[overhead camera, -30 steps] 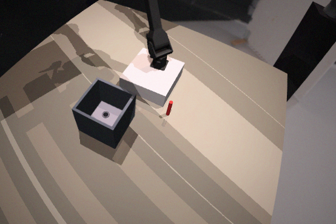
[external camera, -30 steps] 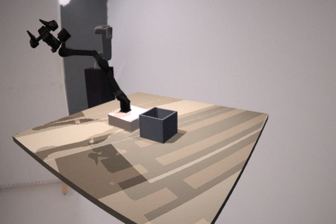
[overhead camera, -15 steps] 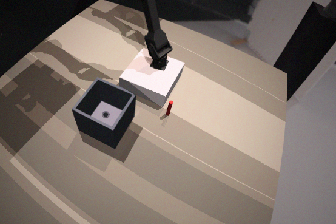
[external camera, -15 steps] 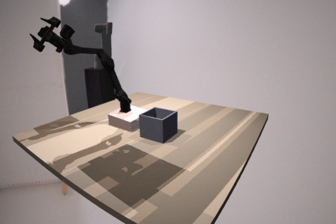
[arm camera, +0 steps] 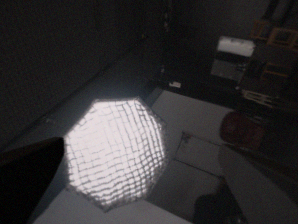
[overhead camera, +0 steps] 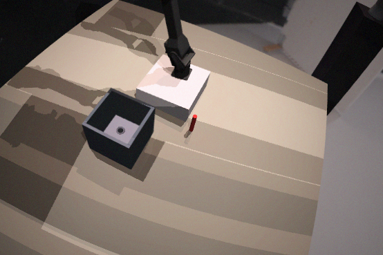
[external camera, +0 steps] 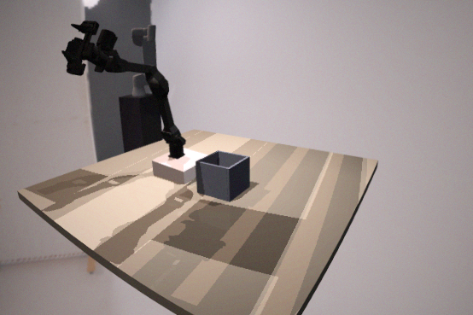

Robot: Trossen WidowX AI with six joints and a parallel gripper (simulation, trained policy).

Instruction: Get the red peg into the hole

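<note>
Right now my gripper tip is 660 mm to the right of the red peg, 590 mm above it and 150 mm short of it. Also, from my gripper tip: pale plate: 590 mm below, 460 mm to the left, 280 mm ahead.
</note>
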